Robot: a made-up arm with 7 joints.
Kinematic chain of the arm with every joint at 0, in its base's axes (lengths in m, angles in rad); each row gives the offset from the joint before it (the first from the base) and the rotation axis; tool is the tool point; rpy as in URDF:
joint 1: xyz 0 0 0.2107 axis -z
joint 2: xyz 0 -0.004 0.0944 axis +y
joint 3: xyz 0 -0.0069 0.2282 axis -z
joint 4: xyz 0 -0.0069 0.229 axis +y
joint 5: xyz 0 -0.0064 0.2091 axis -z
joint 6: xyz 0 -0.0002 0.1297 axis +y
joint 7: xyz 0 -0.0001 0.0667 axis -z
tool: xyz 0 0 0 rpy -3.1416 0 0
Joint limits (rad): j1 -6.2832..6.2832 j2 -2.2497..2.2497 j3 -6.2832..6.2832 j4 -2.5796..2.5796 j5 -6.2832..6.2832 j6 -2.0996..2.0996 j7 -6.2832..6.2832
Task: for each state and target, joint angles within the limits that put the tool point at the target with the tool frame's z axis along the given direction. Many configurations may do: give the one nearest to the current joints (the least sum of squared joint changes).
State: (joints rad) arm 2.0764 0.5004 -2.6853 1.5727 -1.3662 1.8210 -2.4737
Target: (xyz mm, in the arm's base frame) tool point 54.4 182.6 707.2 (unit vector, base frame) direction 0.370 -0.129 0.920
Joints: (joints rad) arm 2.0001 0.3260 -3.1513 1.8069 -0.4071 1.6866 -2.4737
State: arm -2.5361 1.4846 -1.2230 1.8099 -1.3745 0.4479 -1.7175
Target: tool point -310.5 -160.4 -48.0 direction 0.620 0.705 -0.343
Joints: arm -2.5292 2.2497 -0.9647 1.8709 -1.6219 0.9359 -1.7175
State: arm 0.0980 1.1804 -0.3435 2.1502 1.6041 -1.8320 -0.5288
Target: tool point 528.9 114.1 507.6 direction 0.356 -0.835 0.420
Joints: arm -0.0676 0.5866 -0.1338 1.4468 2.1218 -1.5371 -0.5288
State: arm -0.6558 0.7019 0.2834 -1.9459 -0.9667 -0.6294 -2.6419
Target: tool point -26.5 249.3 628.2 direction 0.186 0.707 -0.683
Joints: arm -1.0285 1.4116 0.6886 -2.0962 -1.1855 -0.7890 -2.6419
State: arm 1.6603 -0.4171 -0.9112 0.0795 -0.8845 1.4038 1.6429
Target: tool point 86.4 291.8 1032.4 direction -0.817 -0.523 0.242
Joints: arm 1.4411 -0.4011 -1.0450 0.2847 -1.0246 1.4834 1.6429
